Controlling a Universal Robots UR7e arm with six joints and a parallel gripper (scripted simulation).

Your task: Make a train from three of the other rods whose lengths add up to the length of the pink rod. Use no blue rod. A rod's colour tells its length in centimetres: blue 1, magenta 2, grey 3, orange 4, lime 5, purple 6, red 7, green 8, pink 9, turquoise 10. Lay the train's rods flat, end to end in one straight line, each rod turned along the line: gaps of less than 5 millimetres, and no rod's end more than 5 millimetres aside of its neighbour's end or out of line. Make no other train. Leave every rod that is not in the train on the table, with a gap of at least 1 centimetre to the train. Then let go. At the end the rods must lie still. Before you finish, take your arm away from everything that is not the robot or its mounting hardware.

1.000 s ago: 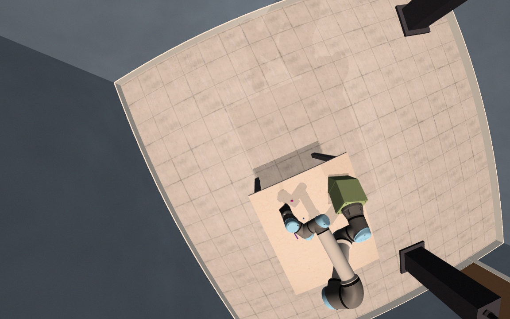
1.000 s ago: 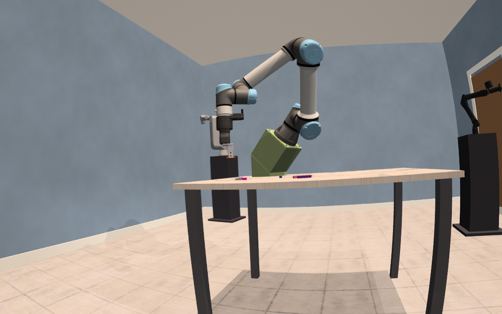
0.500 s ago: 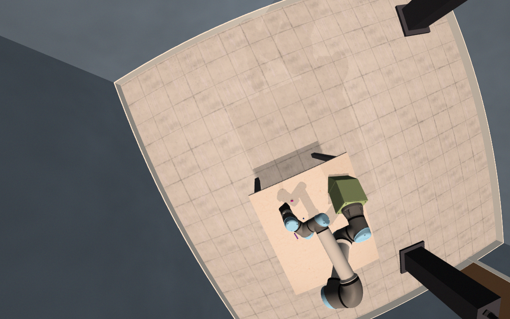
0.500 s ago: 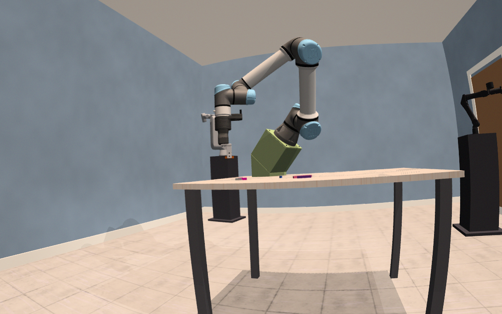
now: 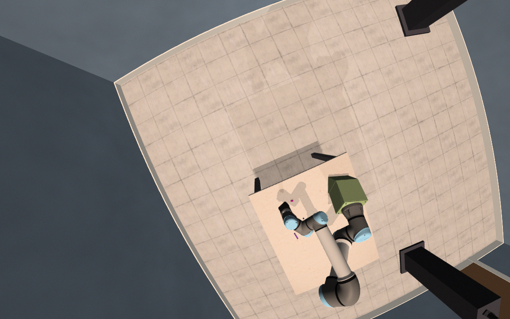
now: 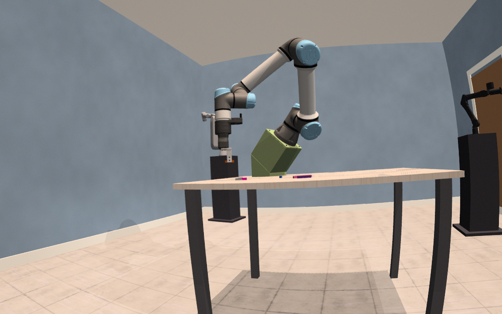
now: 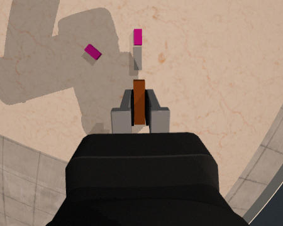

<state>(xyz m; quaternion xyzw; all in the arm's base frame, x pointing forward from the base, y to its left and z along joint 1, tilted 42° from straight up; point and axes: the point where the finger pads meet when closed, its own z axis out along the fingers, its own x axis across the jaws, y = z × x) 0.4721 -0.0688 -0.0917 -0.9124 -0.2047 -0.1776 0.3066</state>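
My hand is 9 cm above the grey rod, 3 cm to the right of it and 2 cm past it. From my hand the other things lie so: orange rod: 1 cm below; small blue rod: 19 cm to the left, 13 cm behind, 9 cm below; pink rod: 32 cm to the left, 9 cm below, 7 cm behind.
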